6 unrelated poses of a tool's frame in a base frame.
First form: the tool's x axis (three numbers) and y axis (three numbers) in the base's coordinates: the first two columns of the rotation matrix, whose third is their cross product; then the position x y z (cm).
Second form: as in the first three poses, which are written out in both.
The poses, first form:
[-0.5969, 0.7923, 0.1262, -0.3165, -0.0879, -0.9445, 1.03, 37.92, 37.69]
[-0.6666, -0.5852, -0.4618, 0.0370, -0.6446, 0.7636, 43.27, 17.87, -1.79]
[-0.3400, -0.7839, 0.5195, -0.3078, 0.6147, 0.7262, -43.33, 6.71, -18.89]
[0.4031, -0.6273, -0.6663, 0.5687, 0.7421, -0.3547, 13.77, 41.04, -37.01]
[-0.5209, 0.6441, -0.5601, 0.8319, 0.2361, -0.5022, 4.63, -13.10, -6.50]
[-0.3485, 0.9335, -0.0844, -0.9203, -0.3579, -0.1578, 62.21, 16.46, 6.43]
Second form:
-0.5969, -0.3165, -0.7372, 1.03; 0.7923, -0.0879, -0.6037, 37.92; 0.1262, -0.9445, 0.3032, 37.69; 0, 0, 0, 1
-0.6666, 0.0370, -0.7445, 43.27; -0.5852, -0.6446, 0.4919, 17.87; -0.4618, 0.7636, 0.4513, -1.79; 0, 0, 0, 1
-0.3400, -0.3078, -0.8886, -43.33; -0.7839, 0.6147, 0.0870, 6.71; 0.5195, 0.7262, -0.4503, -18.89; 0, 0, 0, 1
0.4031, 0.5687, 0.7170, 13.77; -0.6273, 0.7421, -0.2359, 41.04; -0.6663, -0.3547, 0.6559, -37.01; 0, 0, 0, 1
-0.5209, 0.8319, -0.1912, 4.63; 0.6441, 0.2361, -0.7275, -13.10; -0.5601, -0.5022, -0.6588, -6.50; 0, 0, 0, 1
-0.3485, -0.9203, -0.1775, 62.21; 0.9335, -0.3579, 0.0227, 16.46; -0.0844, -0.1578, 0.9838, 6.43; 0, 0, 0, 1

